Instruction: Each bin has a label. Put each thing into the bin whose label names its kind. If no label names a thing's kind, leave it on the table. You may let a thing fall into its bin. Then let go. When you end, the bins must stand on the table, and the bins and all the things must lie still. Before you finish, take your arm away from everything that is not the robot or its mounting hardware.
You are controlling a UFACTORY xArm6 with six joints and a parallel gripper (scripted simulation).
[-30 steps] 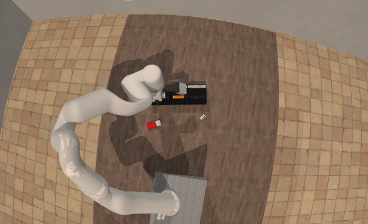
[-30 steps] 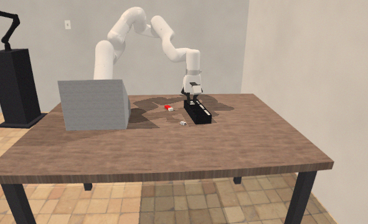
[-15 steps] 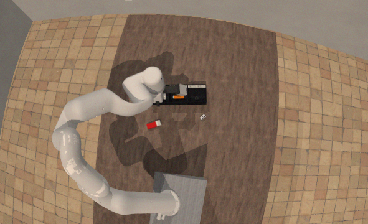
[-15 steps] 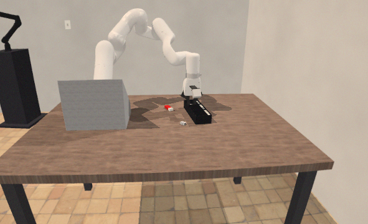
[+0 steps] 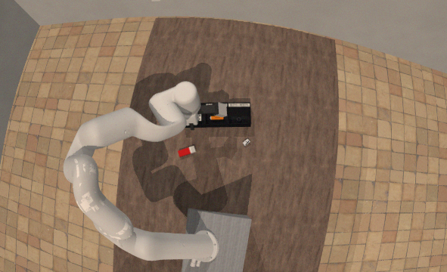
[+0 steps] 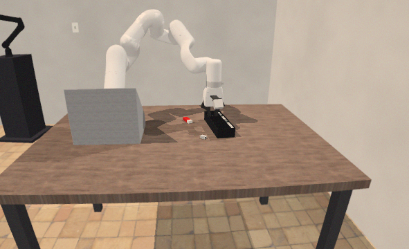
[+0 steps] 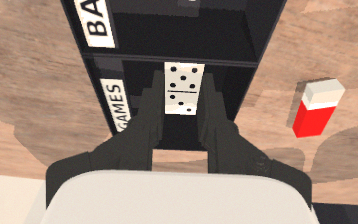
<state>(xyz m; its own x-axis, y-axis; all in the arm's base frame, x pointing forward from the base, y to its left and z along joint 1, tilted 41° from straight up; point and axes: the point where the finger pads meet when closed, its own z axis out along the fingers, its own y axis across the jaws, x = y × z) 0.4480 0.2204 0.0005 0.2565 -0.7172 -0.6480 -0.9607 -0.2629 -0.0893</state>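
Right now my hand is 2 cm above the white domino. Round my hand: black nut (16 cm to the right, 4 cm ahead, 3 cm below); then orange battery (8 cm to the right, 2 cm below, 2 cm ahead); then eraser (13 cm behind, 3 cm below, 1 cm to the right).
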